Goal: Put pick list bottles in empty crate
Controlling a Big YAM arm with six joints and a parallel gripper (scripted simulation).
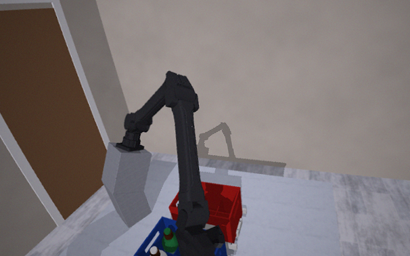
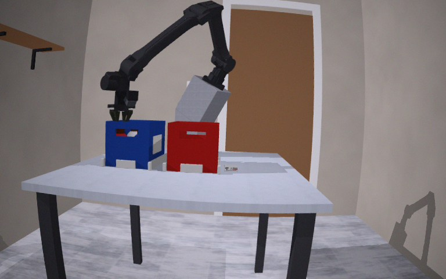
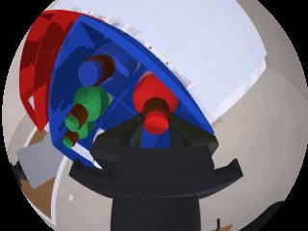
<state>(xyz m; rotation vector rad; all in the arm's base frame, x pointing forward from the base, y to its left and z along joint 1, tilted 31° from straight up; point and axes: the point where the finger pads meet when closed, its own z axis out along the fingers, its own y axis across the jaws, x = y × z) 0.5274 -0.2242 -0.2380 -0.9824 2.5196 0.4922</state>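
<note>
The red-label bottle lies 6 cm below my hand. The rest, counted from my hand: blue crate: 9 cm behind, 6 cm below, 4 cm to the left; then white-label bottle: 18 cm behind, 6 cm below; then blue bottle: 9 cm to the left, 6 cm below.
</note>
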